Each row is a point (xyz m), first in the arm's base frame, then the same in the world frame.
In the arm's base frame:
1: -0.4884 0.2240 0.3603
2: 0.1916 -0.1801 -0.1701
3: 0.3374 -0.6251 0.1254
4: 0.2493 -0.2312 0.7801
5: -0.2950 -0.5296 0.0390
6: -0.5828 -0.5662 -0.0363
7: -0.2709 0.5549 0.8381
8: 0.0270 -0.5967 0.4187
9: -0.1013 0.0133 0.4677
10: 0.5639 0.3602 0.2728
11: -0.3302 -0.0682 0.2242
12: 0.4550 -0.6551 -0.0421
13: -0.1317 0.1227 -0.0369
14: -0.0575 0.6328 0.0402
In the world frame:
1: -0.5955 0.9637 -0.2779
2: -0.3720 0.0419 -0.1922
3: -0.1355 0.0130 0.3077
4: 0.1972 0.6981 0.2004
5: -0.6950 0.3326 0.2702
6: -0.9782 0.4208 0.3133
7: -0.1155 1.3252 -0.4328
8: -0.2259 0.4128 0.4310
9: -0.2391 0.7510 -0.0947
10: 0.2389 0.3717 -0.5727
11: -0.5718 0.6646 -0.0805
12: -0.1346 -0.1877 0.2577
13: -0.5324 0.4335 -0.3789
14: -0.3736 0.6434 -0.8288

